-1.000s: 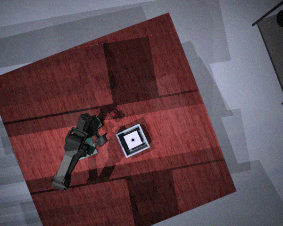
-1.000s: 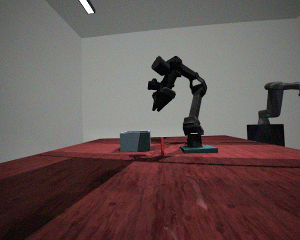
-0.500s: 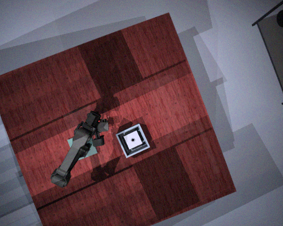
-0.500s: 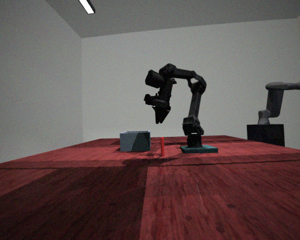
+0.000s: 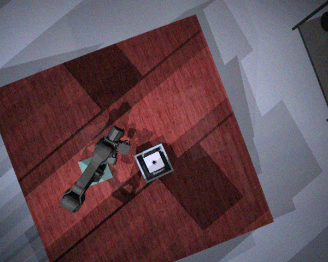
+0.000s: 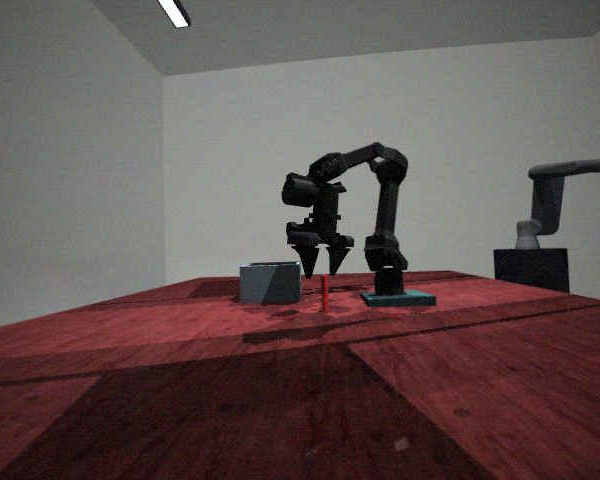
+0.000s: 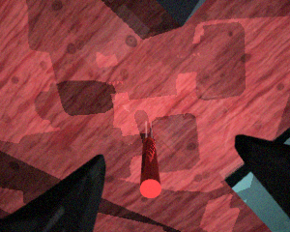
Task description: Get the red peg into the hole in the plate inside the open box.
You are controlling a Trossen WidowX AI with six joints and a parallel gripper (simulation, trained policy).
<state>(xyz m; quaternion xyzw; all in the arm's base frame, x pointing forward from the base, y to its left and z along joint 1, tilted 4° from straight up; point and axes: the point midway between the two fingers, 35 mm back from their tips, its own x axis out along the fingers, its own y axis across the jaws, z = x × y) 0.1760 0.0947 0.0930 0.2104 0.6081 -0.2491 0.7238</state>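
My gripper tip is 30 mm to the right of the red peg, 30 mm above it and 10 mm past it. Also, from my gripper tip: grey box: 160 mm to the right, 140 mm ahead, 50 mm below; then plate: 160 mm to the right, 140 mm ahead, 30 mm below.
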